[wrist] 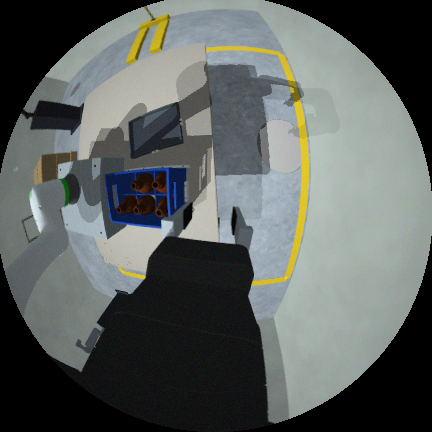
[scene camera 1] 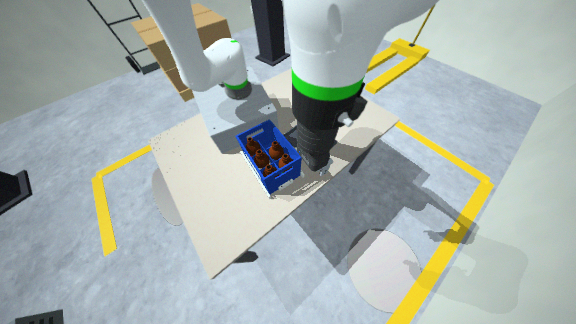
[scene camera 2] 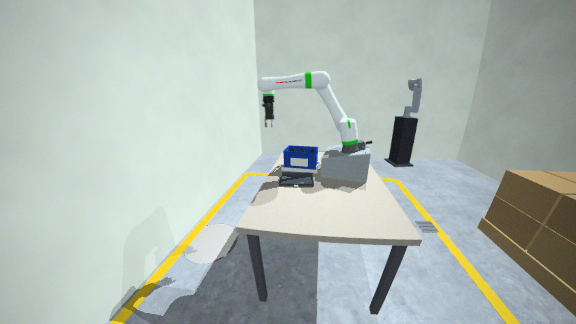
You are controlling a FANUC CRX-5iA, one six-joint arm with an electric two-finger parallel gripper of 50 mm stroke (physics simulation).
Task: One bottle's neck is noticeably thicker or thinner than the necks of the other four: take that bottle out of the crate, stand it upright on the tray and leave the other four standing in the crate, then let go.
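Seen in the pictures: gripper, fingertip midpoint: [wrist: 211,212] [scene camera 1: 316,165] [scene camera 2: 269,127]; arm's base, origin of the base link: [wrist: 71,188] [scene camera 1: 238,89] [scene camera 2: 350,150].
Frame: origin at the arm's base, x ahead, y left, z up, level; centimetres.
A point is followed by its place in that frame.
A blue crate [scene camera 1: 295,172] @[y -14.6, x 53.2, z -13.5 cm] [scene camera 2: 312,162] @[y -4.8, x 30.1, z -11.1 cm] [wrist: 178,177] @[y -15.0, x 53.1, z -11.7 cm] stands on the table and holds five brown bottles, including a rear one [scene camera 1: 251,146] @[y -19.7, x 29.7, z -7.6 cm], a middle one [scene camera 1: 275,150] @[y -14.2, x 40.6, z -7.3 cm] [wrist: 142,183] @[y -13.0, x 41.2, z -7.3 cm] and a front one [scene camera 1: 285,161] @[y -16.4, x 48.8, z -5.8 cm] [wrist: 160,183] @[y -15.3, x 49.2, z -5.0 cm]. Which neck differs is too small to tell. The dark, flat tray [scene camera 2: 296,183] @[y 18.9, x 44.8, z -17.8 cm] [wrist: 145,135] @[y 8.7, x 39.8, z -19.7 cm] lies beside the crate with no bottle on it; my arm hides most of it in scene camera 1. My gripper [scene camera 2: 269,125] @[y -21.2, x 65.9, z 16.4 cm] [wrist: 211,212] @[y -21.2, x 65.9, z 16.4 cm] is open and empty, pointing down, high above the crate's level and off to its side; one finger overlaps the crate's corner in the wrist view.
The grey robot base [scene camera 1: 240,110] @[y -9.1, x 11.1, z -2.9 cm] [scene camera 2: 345,167] @[y 11.2, x 7.3, z -9.8 cm] [wrist: 92,215] @[y -16.7, x 9.4, z -3.2 cm] stands close beside the crate. The table [scene camera 1: 200,200] @[y -53.4, x 25.2, z -20.2 cm] [scene camera 2: 325,215] @[y 53.2, x 30.9, z -20.2 cm] has an edge near the crate's outer end. Cardboard boxes [scene camera 2: 530,215] and a yellow pallet truck [scene camera 1: 397,70] stand on the floor away from the table.
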